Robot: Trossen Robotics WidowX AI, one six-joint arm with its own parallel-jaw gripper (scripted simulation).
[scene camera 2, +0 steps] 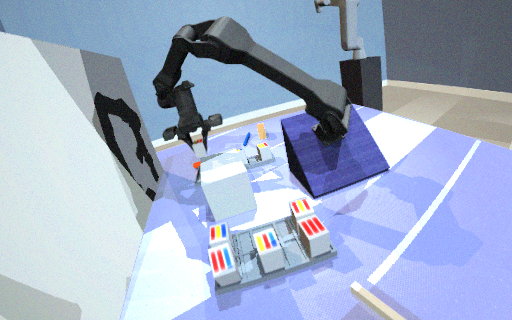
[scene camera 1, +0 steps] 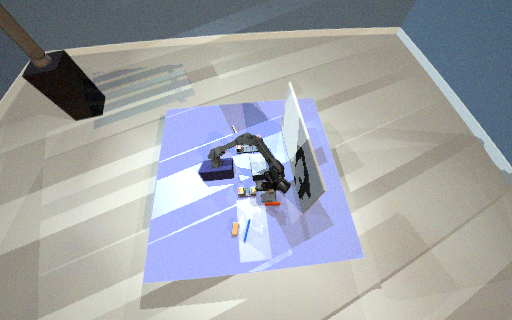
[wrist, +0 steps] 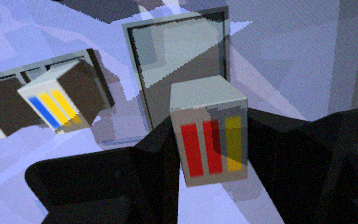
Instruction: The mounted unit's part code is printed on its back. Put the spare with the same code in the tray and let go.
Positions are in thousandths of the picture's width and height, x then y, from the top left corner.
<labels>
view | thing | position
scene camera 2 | my gripper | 394,473
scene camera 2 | mounted unit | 440,570
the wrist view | my gripper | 566,516
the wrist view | grey spare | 585,516
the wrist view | flat grey tray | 496,217
</labels>
